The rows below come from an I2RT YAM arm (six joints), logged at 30 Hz.
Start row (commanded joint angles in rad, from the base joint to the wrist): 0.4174 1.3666 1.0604 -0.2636 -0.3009 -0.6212
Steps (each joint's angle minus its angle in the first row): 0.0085 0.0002 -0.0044 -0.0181 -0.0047 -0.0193; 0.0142 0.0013 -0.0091 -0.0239 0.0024 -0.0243; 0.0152 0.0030 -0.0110 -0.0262 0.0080 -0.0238; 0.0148 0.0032 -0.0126 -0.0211 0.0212 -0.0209; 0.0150 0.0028 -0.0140 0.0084 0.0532 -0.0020; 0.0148 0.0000 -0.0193 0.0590 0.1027 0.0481; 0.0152 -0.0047 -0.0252 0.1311 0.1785 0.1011; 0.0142 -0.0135 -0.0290 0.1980 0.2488 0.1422; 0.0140 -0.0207 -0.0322 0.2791 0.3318 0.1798; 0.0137 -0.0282 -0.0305 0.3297 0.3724 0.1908
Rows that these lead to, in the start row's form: 0.4259 1.3668 1.0560 -0.2817 -0.3056 -0.6405; 0.4316 1.3679 1.0513 -0.2875 -0.2985 -0.6455; 0.4326 1.3696 1.0494 -0.2898 -0.2929 -0.6450; 0.4322 1.3698 1.0478 -0.2847 -0.2797 -0.6421; 0.4324 1.3694 1.0464 -0.2552 -0.2477 -0.6232; 0.4322 1.3666 1.0411 -0.2046 -0.1982 -0.5731; 0.4326 1.3619 1.0352 -0.1325 -0.1224 -0.5201; 0.4316 1.3531 1.0314 -0.0656 -0.0521 -0.4790; 0.4314 1.3459 1.0282 0.0155 0.0309 -0.4414; 0.4311 1.3384 1.0299 0.0661 0.0715 -0.4304
